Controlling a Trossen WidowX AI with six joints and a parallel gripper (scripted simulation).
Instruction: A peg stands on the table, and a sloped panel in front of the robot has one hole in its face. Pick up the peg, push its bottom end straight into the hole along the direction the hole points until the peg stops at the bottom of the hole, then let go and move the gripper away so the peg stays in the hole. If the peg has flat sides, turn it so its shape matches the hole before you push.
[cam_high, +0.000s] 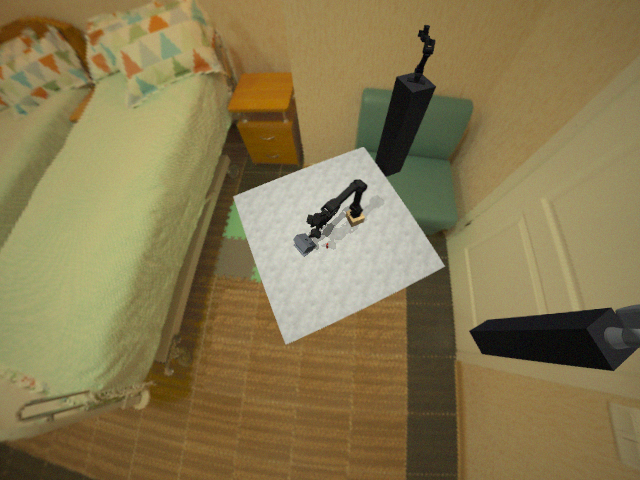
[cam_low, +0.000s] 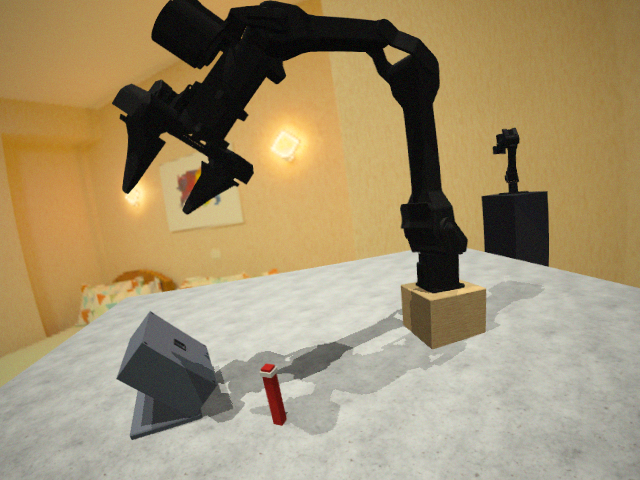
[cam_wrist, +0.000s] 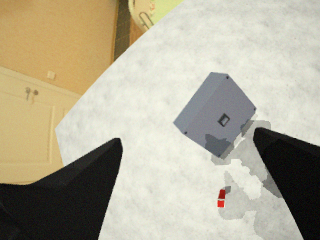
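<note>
The red square-sided peg lies 220 mm below my gripper tip, 100 mm behind it and 50 mm to the left of it. Round my gripper tip: grey sloped panel 210 mm below, 50 mm ahead, 30 mm to the right.
</note>
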